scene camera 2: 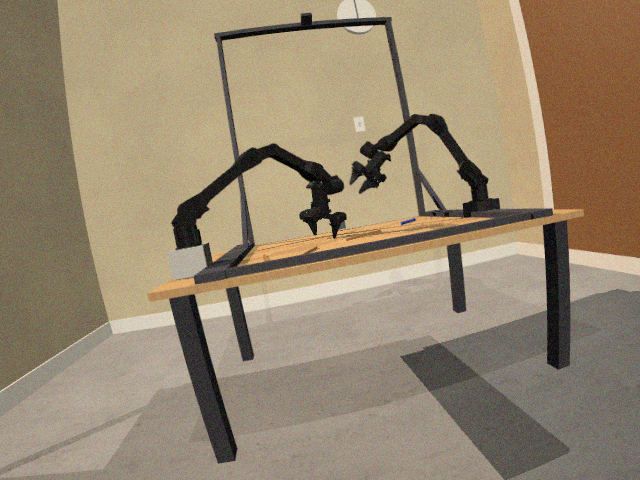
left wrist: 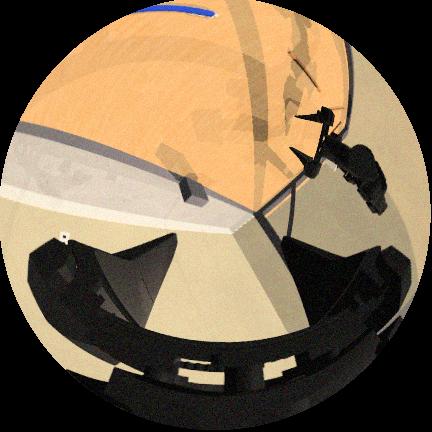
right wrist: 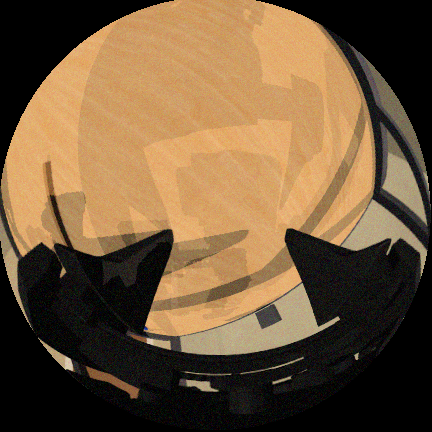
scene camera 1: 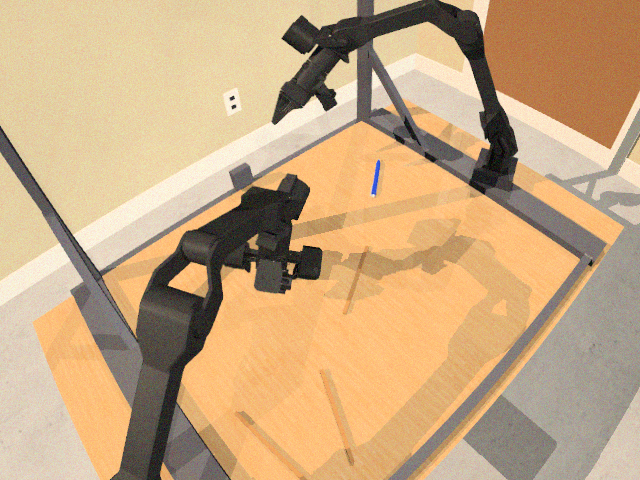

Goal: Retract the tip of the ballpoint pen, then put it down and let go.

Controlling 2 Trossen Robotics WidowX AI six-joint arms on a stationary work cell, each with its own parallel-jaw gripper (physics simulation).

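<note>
The blue ballpoint pen lies flat on the table, with a small white end toward the bottom of the picture in scene camera 1. Whether its tip is out or in is too small to tell. In the right wrist view a speck of blue shows by a finger. My left gripper is open and empty, high above the table and apart from the pen. My right gripper is open and empty, pointing down above the table, well away from the pen.
Thin wooden sticks lie apart on the tabletop. A dark metal rail runs along the table edge. Upright frame posts rise behind the arms. A grey block stands at the far edge.
</note>
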